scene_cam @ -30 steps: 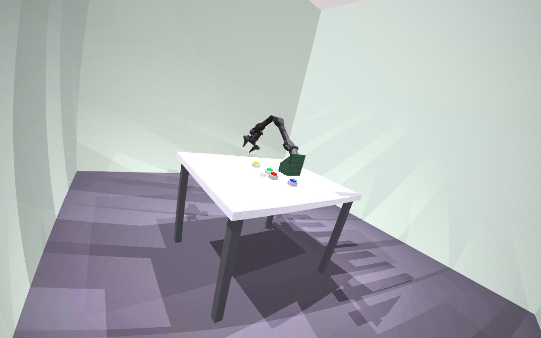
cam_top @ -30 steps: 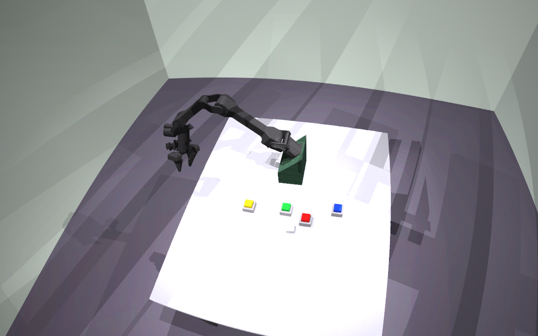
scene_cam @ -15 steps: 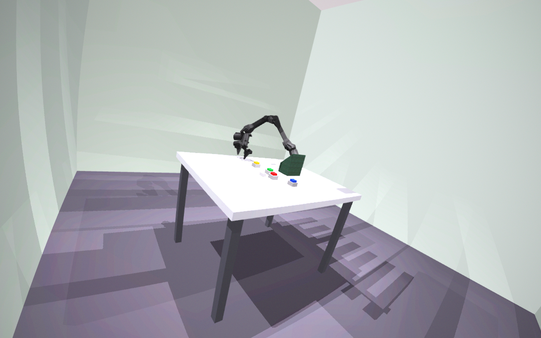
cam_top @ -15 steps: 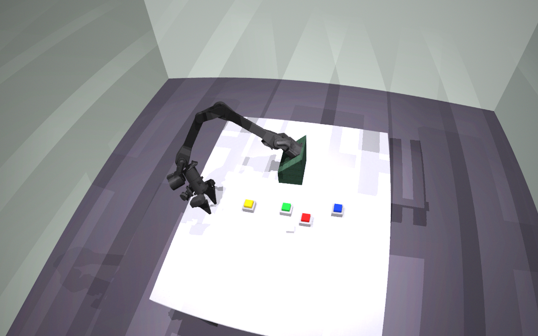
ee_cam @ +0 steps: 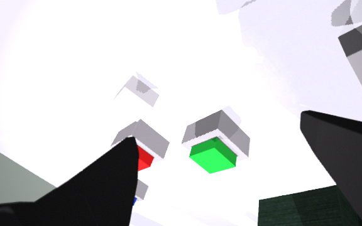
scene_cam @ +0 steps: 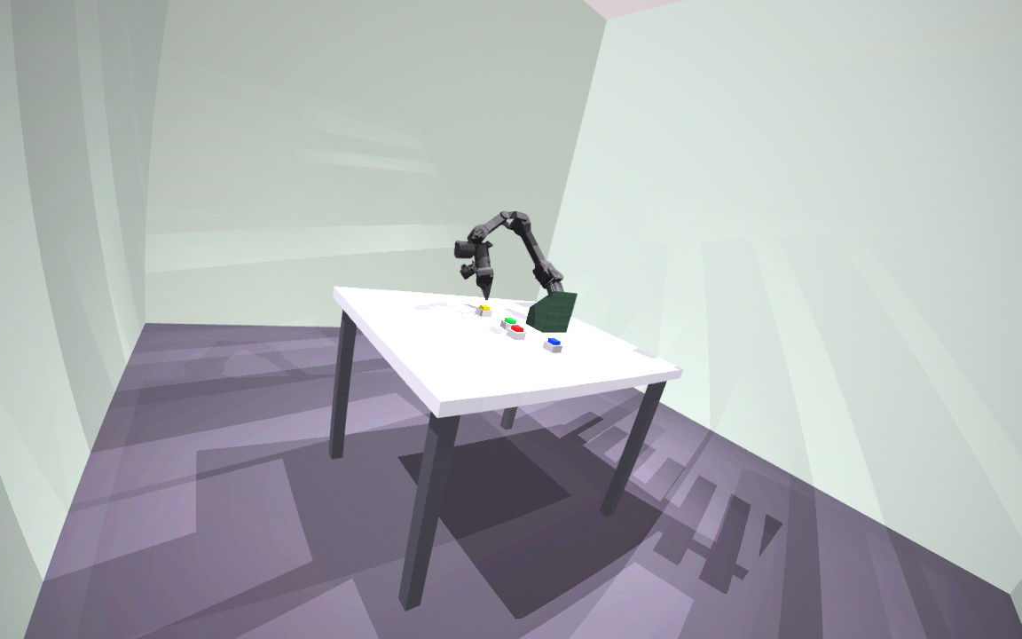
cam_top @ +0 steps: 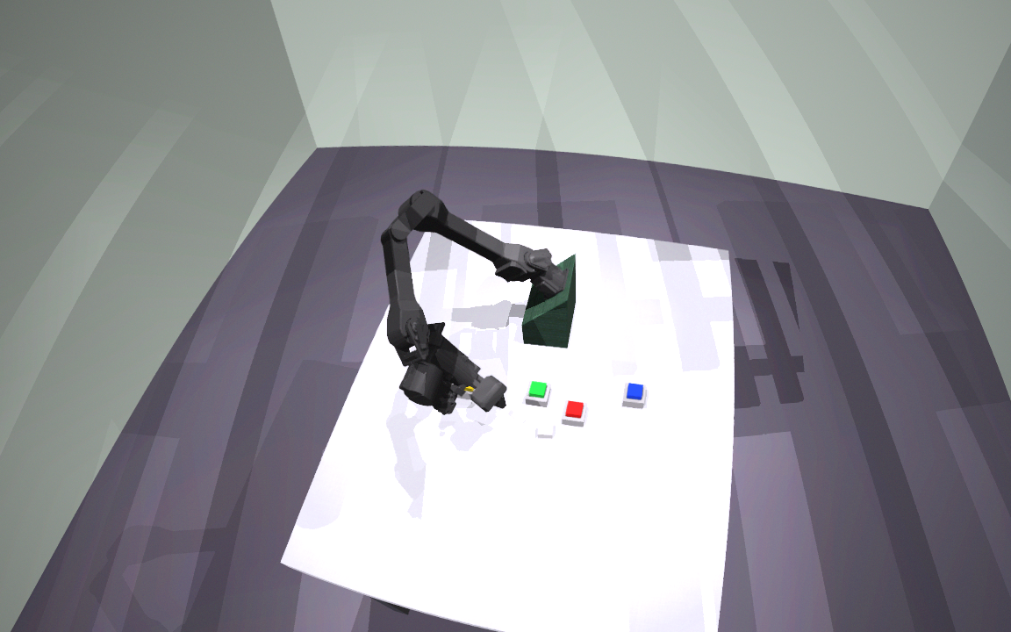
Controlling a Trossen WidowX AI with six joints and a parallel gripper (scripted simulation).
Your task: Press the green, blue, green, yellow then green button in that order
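Right now my gripper tip is 7 cm to the right of the green button, 7 cm past it and 6 cm above it. Round my gripper tip: white block: 11 cm to the left, 8 cm below, 1 cm ahead; then yellow button: 8 cm to the right, 6 cm below, 6 cm behind; then red button: 16 cm to the left, 6 cm below, 4 cm behind.
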